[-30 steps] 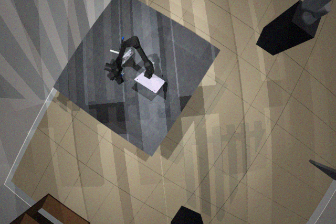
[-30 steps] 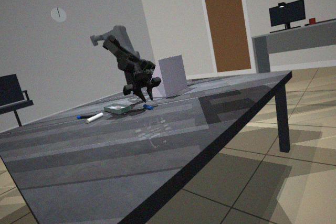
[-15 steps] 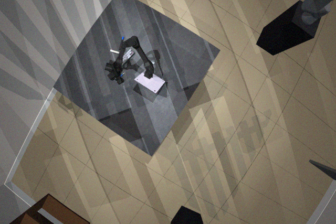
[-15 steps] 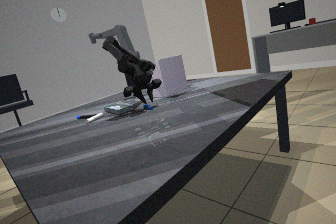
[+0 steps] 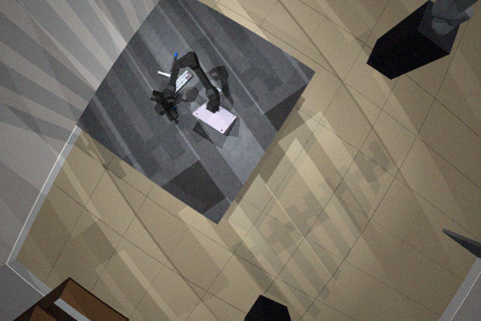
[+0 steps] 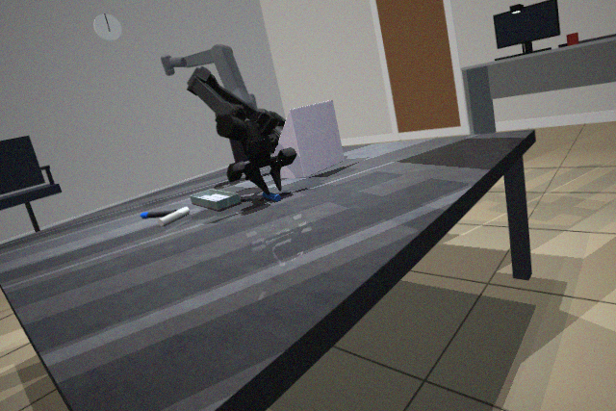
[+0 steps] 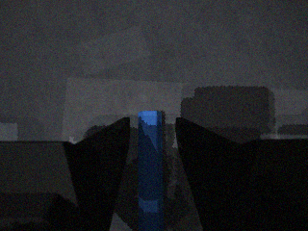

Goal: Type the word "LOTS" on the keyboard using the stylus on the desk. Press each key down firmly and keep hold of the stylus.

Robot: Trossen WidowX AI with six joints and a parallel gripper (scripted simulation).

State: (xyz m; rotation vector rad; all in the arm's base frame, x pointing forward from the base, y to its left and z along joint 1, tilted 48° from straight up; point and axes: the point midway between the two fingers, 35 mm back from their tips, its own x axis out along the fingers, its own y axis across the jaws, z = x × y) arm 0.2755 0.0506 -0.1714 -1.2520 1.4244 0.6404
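My gripper tip is 30 mm past the blue hexagonal stylus, 60 mm to the left of it and 20 mm above it. Round my gripper tip: blue-tipped dark pen 160 mm ahead, 380 mm to the right, 20 mm below; then white cylinder 160 mm ahead, 240 mm to the right, 10 mm below.
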